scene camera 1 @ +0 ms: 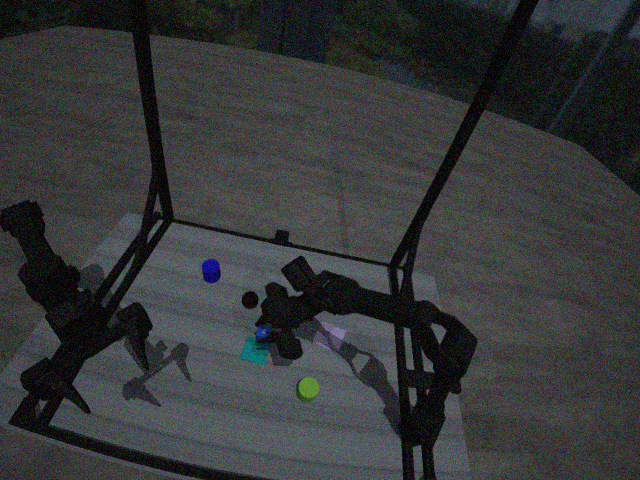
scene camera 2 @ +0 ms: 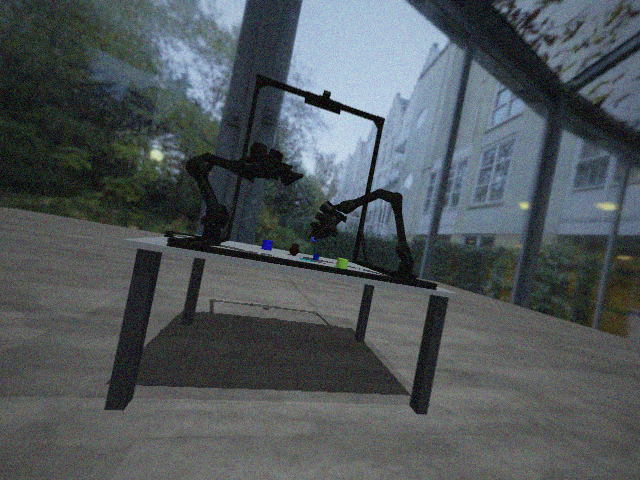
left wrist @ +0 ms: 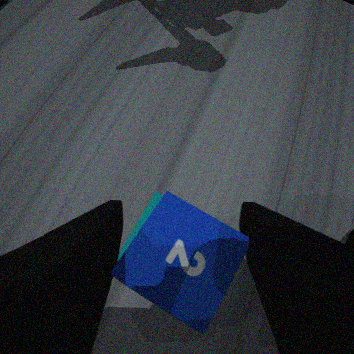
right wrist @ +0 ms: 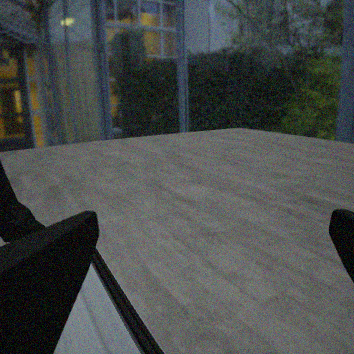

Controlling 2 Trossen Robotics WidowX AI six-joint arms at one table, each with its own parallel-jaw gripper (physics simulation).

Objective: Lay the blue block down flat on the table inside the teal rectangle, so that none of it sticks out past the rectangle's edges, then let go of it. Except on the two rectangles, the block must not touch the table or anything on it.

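Places are measured from the left arm's base along level axes (x ahead, y left, z up), in millimetres.
Where they show: left gripper, fingertip midpoint: [scene camera 1: 257, 334] [scene camera 2: 311, 238] [left wrist: 181, 212]; right gripper, fingertip midpoint: [scene camera 1: 119, 390] [scene camera 2: 297, 171] [right wrist: 214, 222]; left arm's base, origin of the base link: [scene camera 1: 414, 432] [scene camera 2: 404, 276]; right arm's base, origin of the base link: [scene camera 2: 209, 240].
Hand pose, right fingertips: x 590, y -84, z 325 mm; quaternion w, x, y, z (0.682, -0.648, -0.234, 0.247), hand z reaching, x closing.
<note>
Things, the pixels of their centre, and the offset from my right fingertips. "spot": a spot on its surface instead.
- blue block, body centre: [left wrist: 181, 261] [scene camera 1: 264, 333] [scene camera 2: 314, 239] 231 mm back, 197 mm right, 235 mm down
- teal rectangle, surface spot: [scene camera 1: 254, 351] [scene camera 2: 306, 259] spot: 210 mm back, 197 mm right, 343 mm down
- small blue cylinder, body centre: [scene camera 2: 316, 257] 309 mm back, 279 mm right, 328 mm down
- dark red ball, body centre: [scene camera 1: 250, 299] [scene camera 2: 293, 250] 206 mm back, 352 mm right, 319 mm down
- larger blue cylinder, body centre: [scene camera 1: 211, 271] [scene camera 2: 267, 244] 87 mm back, 462 mm right, 317 mm down
- lime cylinder, body centre: [scene camera 1: 307, 390] [scene camera 2: 342, 263] 334 mm back, 70 mm right, 322 mm down
- lilac rectangle, surface spot: [scene camera 1: 334, 336] spot: 447 mm back, 222 mm right, 343 mm down
The blue block [scene camera 1: 263, 331] [scene camera 2: 312, 239] [left wrist: 182, 260] is held above the table, its numbered face showing in the left wrist view, turned at an angle between the fingers. My left gripper [scene camera 1: 264, 333] [left wrist: 181, 212] is shut on it. The teal rectangle [scene camera 1: 254, 351] [scene camera 2: 306, 259] [left wrist: 143, 220] lies flat on the table, below the block; in the left wrist view a thin strip of it shows along the block's upper left edge and the block hides the rest. My right gripper [scene camera 1: 117, 391] [right wrist: 214, 222] is open and empty, high over the left side in scene camera 1.
A small blue cylinder [scene camera 2: 315, 256] stands near the teal rectangle. A dark red ball [scene camera 1: 250, 299] [scene camera 2: 294, 249], a larger blue cylinder [scene camera 1: 210, 271] [scene camera 2: 267, 244] and a lime cylinder [scene camera 1: 308, 389] [scene camera 2: 342, 263] stand around. A lilac rectangle [scene camera 1: 334, 336] lies right of the left gripper in scene camera 1.
</note>
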